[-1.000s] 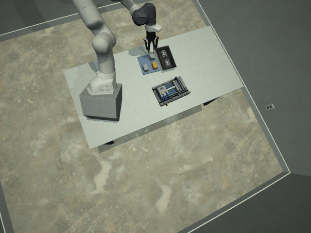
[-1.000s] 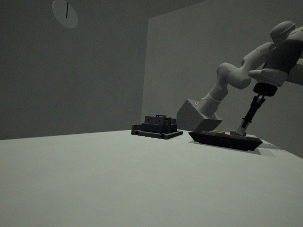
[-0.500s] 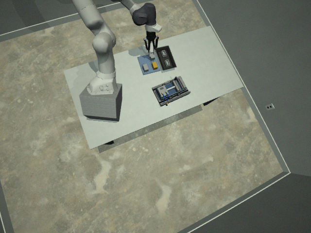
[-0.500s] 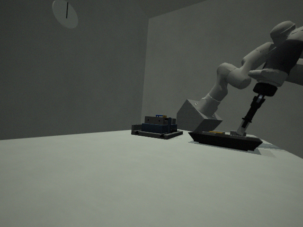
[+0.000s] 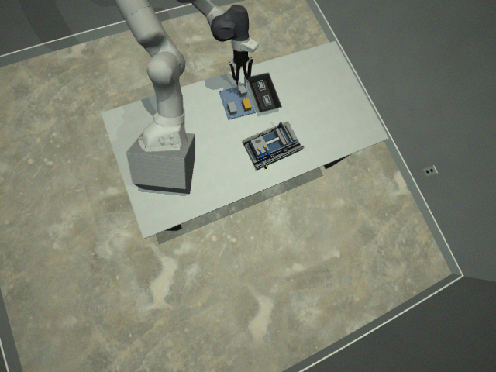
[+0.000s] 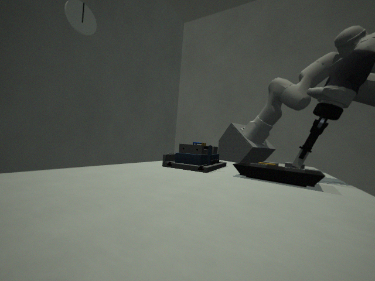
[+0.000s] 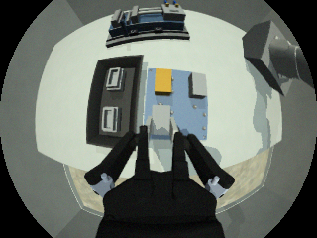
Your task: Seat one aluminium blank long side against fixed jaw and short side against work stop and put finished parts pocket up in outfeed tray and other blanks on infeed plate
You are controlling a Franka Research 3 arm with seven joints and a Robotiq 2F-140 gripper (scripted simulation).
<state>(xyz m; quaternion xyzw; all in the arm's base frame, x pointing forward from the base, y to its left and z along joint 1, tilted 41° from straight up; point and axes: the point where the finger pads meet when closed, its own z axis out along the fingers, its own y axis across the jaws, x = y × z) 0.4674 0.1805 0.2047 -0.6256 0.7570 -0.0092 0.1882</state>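
Right now my hand is 110 mm to the left of the brass blank, 50 mm above it and 10 mm past it.
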